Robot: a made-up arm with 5 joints.
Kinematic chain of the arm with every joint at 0, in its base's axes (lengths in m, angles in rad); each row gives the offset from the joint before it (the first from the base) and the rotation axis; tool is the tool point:
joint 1: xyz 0 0 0.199 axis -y
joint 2: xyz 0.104 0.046 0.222 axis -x
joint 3: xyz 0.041 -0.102 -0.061 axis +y
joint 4: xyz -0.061 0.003 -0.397 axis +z
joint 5: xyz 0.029 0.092 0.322 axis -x
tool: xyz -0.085 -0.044 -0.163
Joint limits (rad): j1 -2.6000..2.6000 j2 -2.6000..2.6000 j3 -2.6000..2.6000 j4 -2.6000..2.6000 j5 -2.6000..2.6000
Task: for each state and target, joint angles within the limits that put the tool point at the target. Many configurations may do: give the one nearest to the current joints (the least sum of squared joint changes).
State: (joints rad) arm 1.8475 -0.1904 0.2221 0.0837 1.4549
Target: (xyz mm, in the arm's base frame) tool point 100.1 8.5 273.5
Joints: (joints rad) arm 1.2616 -0.4468 -0.3563 0.1800 0.7692
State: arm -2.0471 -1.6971 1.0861 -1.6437 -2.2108
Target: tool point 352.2 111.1 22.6
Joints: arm -1.4306 -1.9037 0.9166 -0.9188 -2.6000
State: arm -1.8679 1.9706 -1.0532 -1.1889 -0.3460
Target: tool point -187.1 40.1 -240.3
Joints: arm -2.5793 2.0870 -1.3670 -1.5532 -0.5686
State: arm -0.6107 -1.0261 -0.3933 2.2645 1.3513
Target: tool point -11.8 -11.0 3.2
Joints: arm -1.4675 -0.3252 -0.2700 1.9178 0.7202
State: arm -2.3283 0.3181 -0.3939 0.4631 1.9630
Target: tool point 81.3 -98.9 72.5
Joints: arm -2.3471 0.0019 -0.5263 0.3491 2.0848
